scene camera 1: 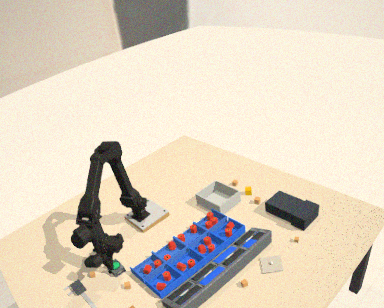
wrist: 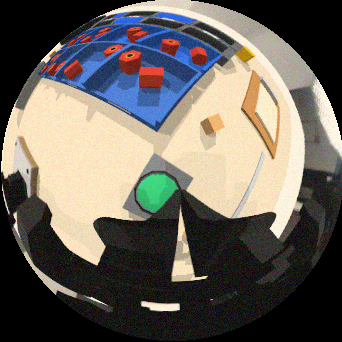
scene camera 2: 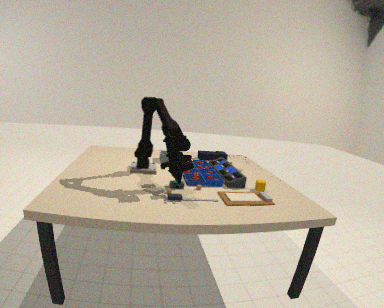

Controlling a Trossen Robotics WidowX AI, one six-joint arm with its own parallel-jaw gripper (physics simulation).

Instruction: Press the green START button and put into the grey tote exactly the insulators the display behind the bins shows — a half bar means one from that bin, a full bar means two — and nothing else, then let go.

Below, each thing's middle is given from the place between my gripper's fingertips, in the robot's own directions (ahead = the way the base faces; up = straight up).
The grey tote (scene camera 1: 217, 195) is 560 mm to the left of my hand and 60 mm ahead of it. Also, from my hand: black box (scene camera 1: 300, 213): 650 mm to the left, 370 mm ahead.
